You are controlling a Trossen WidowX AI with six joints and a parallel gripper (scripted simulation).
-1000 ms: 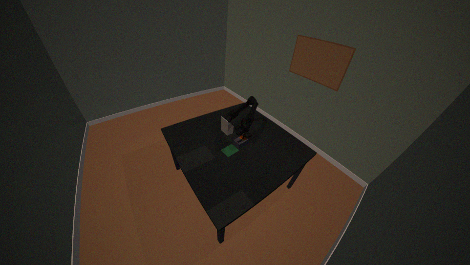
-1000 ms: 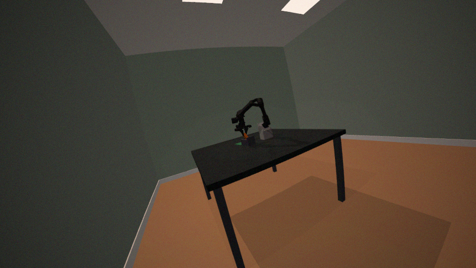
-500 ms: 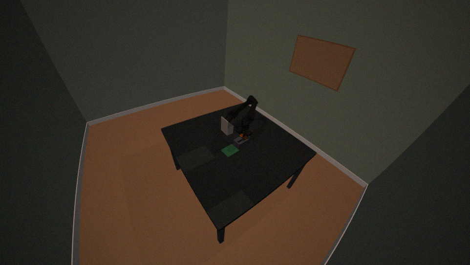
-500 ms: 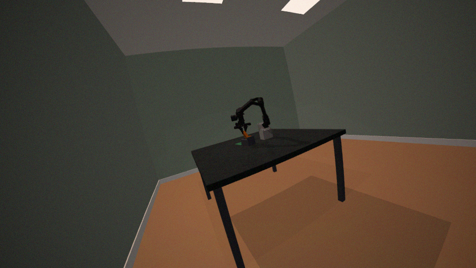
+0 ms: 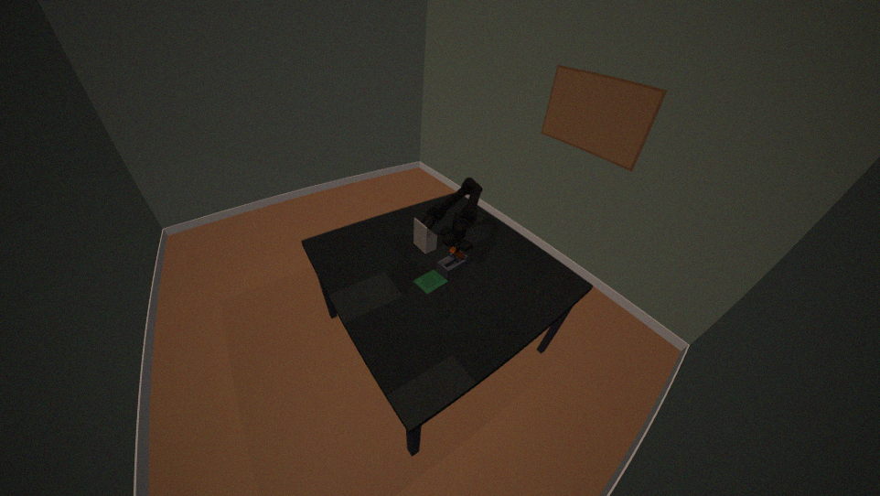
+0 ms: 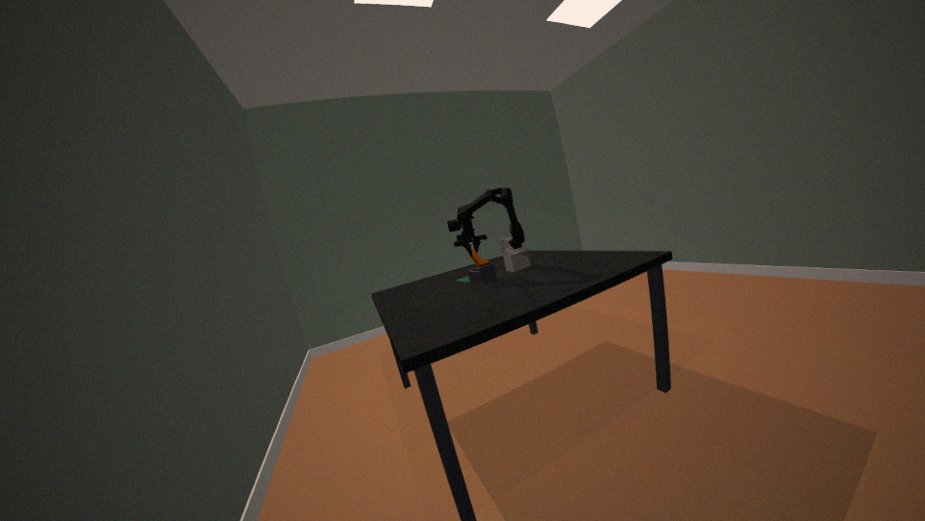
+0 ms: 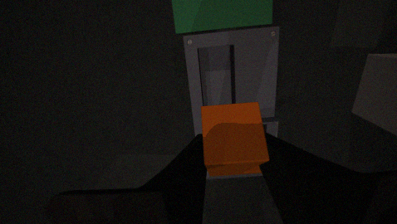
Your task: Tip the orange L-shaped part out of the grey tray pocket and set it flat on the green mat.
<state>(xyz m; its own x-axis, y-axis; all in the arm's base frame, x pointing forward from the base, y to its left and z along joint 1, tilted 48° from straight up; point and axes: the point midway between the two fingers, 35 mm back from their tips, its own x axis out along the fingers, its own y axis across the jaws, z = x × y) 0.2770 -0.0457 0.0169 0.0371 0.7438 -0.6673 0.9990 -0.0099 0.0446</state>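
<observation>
Now: the green mat 16 cm below my gripper tip, 14 cm to the right of it and 1 cm behind it. The rest, counted from my gripper tip: orange L-shaped part 3 cm to the left, 3 cm below, 2 cm behind.
</observation>
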